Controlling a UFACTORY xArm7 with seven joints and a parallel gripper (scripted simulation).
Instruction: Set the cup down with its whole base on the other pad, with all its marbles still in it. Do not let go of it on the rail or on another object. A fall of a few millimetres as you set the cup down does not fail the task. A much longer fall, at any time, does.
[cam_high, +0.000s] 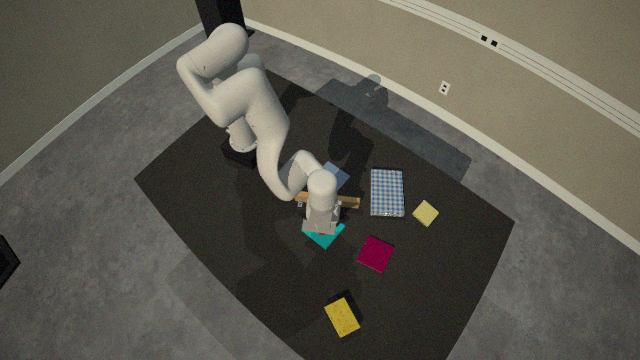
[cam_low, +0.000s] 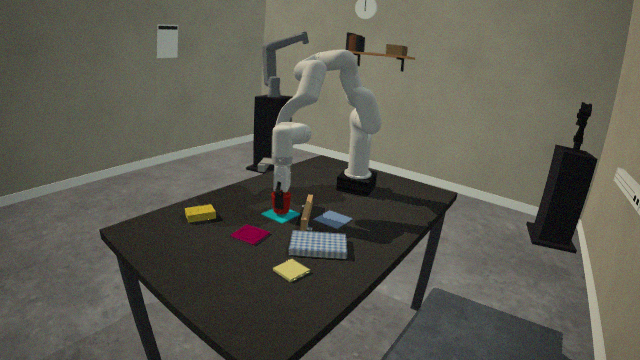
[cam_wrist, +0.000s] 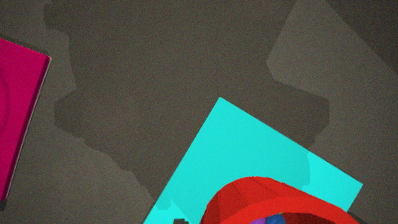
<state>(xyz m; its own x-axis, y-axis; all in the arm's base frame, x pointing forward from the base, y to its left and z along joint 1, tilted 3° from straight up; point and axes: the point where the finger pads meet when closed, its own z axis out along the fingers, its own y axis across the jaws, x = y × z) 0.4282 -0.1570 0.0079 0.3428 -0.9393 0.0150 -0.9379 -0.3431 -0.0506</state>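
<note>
My gripper is now 2 cm above the red cup. Round my hand: light blue pad 19 cm to the left, 7 cm behind, 6 cm below; wooden rail 9 cm to the left, 4 cm below, 3 cm behind; cyan pad 6 cm below.
</note>
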